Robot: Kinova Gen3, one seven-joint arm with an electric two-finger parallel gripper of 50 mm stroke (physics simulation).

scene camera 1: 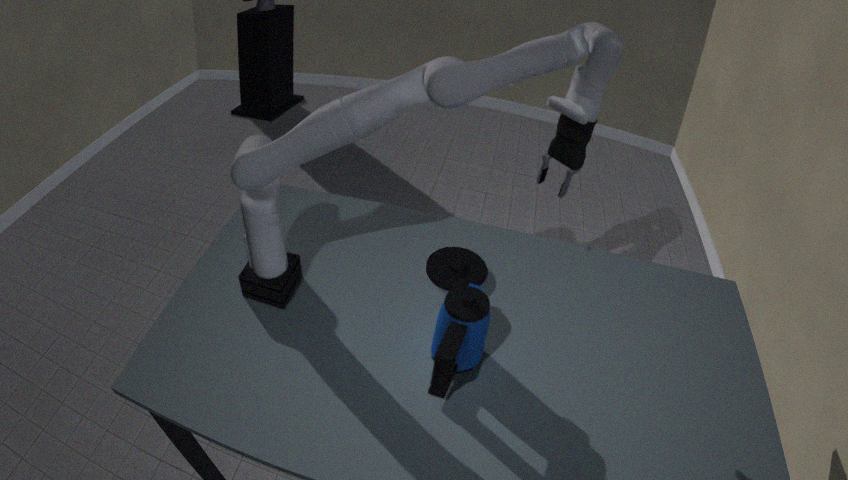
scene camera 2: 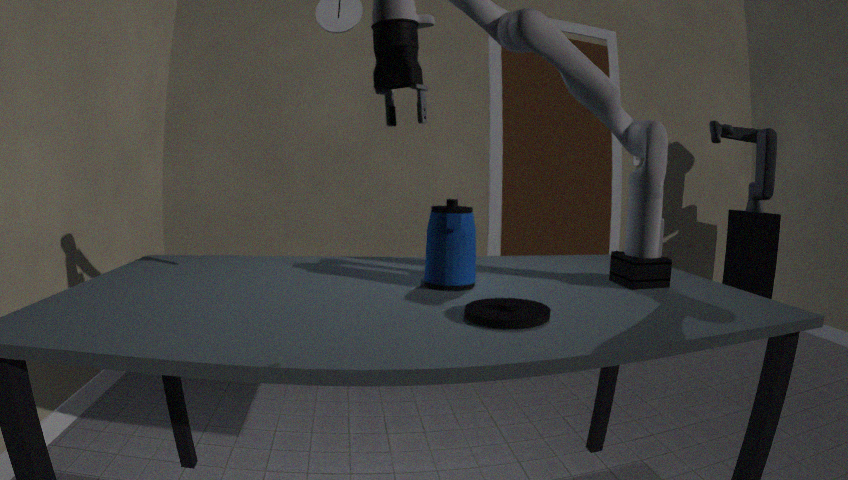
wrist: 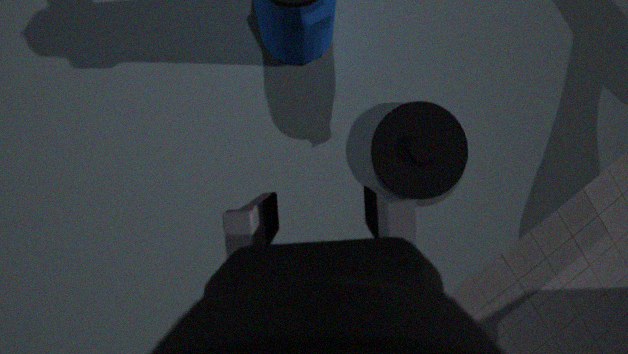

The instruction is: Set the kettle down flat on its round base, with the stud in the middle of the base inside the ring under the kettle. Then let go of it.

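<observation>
A blue kettle with a black lid and a black handle stands upright on the table. In scene camera 1 its handle points to the front; the wrist view cuts off its top. The round black base lies flat on the table beside the kettle, apart from it. A small stud shows dimly in the middle of the base. The ring under the kettle is hidden. My gripper is open and empty, high above the table, pointing down, away from the kettle.
The grey-blue table carries the arm's black mount. A black pedestal with another arm stands on the floor beyond the table. Walls stand around it.
</observation>
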